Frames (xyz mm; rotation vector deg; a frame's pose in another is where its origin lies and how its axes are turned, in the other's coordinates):
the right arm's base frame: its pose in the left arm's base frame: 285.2 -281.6 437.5 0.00 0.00 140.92
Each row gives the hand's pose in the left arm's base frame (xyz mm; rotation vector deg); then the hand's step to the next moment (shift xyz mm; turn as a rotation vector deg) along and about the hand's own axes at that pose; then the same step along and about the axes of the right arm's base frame.
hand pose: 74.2 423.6 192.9 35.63 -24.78 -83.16
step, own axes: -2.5 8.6 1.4 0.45 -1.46 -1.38
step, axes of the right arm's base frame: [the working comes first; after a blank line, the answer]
step, axes of the left arm's base frame: 5.6 2.4 6.7 -0.24 -0.28 -2.03

-2.9 -5.4 6.7 0.01 0.37 -2.03
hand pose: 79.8 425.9 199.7 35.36 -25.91 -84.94
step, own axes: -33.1 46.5 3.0 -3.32 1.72 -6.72
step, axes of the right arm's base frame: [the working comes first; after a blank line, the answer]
step, axes of the left arm's base frame: 32.4 31.8 34.7 5.39 3.97 -3.78

-5.1 -45.1 34.7 -1.68 -6.48 -3.78
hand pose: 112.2 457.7 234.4 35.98 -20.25 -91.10
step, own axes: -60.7 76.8 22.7 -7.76 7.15 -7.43
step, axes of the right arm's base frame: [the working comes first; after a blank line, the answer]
step, axes of the left arm's base frame: 50.4 46.8 73.2 10.31 7.75 -0.43

-9.6 -68.1 73.2 -3.12 -12.51 -0.43
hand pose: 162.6 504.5 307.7 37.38 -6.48 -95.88
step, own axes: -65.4 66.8 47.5 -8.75 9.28 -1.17
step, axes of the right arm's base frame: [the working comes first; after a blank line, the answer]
step, axes of the left arm's base frame: 40.4 32.9 91.0 9.27 6.44 6.05

-10.6 -51.0 91.0 -3.14 -10.84 6.05
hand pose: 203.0 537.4 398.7 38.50 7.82 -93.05
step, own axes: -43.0 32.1 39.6 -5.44 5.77 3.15
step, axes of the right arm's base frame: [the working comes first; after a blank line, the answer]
step, axes of the left arm's base frame: 17.4 13.3 63.0 4.44 2.22 6.94

-5.1 -21.3 63.0 -2.05 -4.52 6.94
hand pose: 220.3 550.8 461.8 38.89 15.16 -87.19
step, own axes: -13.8 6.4 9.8 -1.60 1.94 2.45
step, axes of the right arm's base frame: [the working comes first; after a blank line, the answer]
step, axes of the left arm's base frame: 2.9 5.4 17.0 1.16 -0.22 3.31

1.2 -6.0 17.0 -1.04 -0.56 3.31
